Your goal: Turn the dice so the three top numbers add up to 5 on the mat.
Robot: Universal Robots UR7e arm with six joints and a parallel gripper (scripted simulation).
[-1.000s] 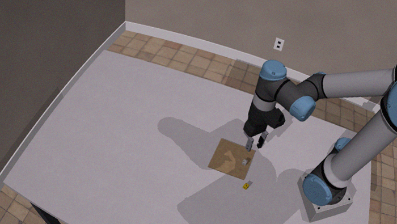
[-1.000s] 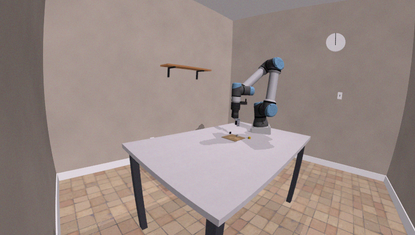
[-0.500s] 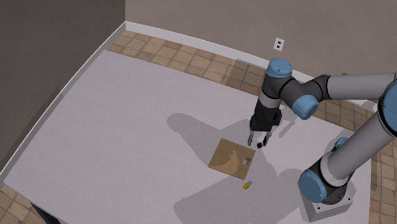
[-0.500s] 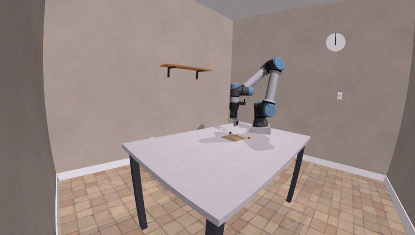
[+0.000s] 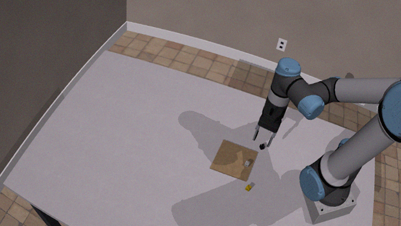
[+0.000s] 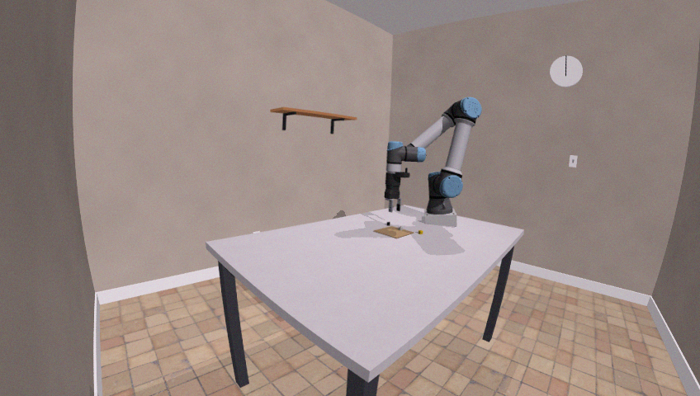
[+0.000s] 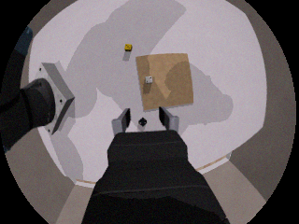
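Now: hand 10 mm past the black die, 40 mm to the left of it and 90 mm above it. From my hand the other things lie so: mat: 70 mm ahead, 60 mm to the left, 100 mm below; then white die: 20 mm ahead, 60 mm to the left, 90 mm below; then yellow die: 20 mm behind, 160 mm to the left, 90 mm below.
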